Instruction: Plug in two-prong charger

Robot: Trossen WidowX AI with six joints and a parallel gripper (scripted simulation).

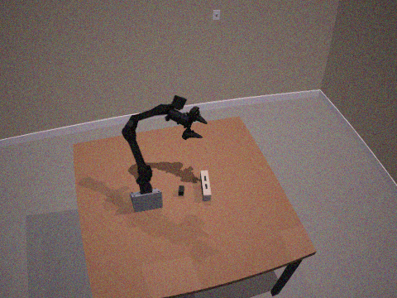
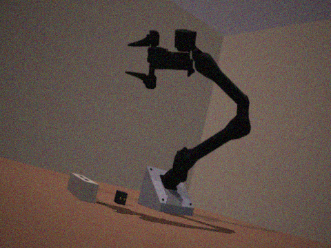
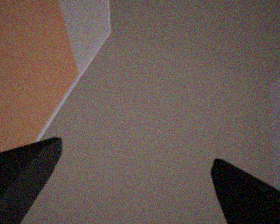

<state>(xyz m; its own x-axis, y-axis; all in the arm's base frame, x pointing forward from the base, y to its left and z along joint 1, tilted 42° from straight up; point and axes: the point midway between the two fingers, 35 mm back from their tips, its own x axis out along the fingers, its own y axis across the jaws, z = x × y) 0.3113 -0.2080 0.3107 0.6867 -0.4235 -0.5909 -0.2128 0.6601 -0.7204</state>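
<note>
My gripper tip is 450 mm above the black two-prong charger, 110 mm past it and 20 mm to the right of it.
</note>
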